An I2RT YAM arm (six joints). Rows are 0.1 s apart.
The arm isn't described. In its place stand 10 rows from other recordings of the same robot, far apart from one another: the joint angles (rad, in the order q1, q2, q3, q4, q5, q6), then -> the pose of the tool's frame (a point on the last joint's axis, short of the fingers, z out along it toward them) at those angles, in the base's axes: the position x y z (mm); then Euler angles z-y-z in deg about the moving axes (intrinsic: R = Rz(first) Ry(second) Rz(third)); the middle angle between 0 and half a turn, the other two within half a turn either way.
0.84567, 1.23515, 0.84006, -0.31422, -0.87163, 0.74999 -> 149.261 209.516 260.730 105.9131 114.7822 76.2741
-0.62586, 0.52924, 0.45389, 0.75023, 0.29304, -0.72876 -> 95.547 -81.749 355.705 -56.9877 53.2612 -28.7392
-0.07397, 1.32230, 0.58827, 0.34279, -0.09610, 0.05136 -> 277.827 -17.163 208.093 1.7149 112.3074 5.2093
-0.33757, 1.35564, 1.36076, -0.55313, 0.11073, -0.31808 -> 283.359 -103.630 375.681 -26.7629 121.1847 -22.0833
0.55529, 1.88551, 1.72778, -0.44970, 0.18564, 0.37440 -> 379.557 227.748 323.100 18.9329 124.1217 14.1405
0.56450, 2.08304, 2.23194, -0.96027, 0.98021, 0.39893 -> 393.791 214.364 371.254 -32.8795 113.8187 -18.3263
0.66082, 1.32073, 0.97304, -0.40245, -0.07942, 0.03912 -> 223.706 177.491 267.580 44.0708 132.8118 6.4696
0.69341, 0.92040, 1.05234, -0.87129, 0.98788, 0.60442 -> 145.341 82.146 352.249 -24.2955 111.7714 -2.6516
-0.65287, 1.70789, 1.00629, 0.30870, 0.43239, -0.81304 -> 292.916 -242.785 222.013 -63.9527 110.3426 -56.4361
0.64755, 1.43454, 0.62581, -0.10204, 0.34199, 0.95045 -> 216.667 148.907 154.292 6.9631 138.0928 31.0883
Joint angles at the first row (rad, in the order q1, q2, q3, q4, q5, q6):
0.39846, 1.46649, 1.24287, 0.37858, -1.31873, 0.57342
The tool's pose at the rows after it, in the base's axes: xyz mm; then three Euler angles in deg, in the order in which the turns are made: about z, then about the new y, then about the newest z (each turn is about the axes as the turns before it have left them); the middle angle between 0 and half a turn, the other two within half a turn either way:
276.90 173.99 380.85 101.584 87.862 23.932
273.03 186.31 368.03 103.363 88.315 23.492
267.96 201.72 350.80 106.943 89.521 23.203
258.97 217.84 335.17 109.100 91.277 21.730
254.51 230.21 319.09 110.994 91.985 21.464
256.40 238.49 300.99 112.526 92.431 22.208
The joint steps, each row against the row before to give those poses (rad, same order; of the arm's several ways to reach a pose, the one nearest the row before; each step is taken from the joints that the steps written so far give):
0.05703, -0.00589, -0.05131, 0.03834, 0.00392, -0.01260
0.03912, 0.01310, -0.02804, 0.00661, 0.00701, -0.04132
0.04757, 0.02274, -0.02169, -0.03466, -0.01639, -0.08131
0.05547, 0.01294, -0.01082, -0.09563, 0.01860, -0.14109
0.03754, 0.02693, -0.02409, 0.00637, 0.00574, -0.04758
0.01565, 0.04255, -0.01998, 0.02724, -0.00986, -0.02149

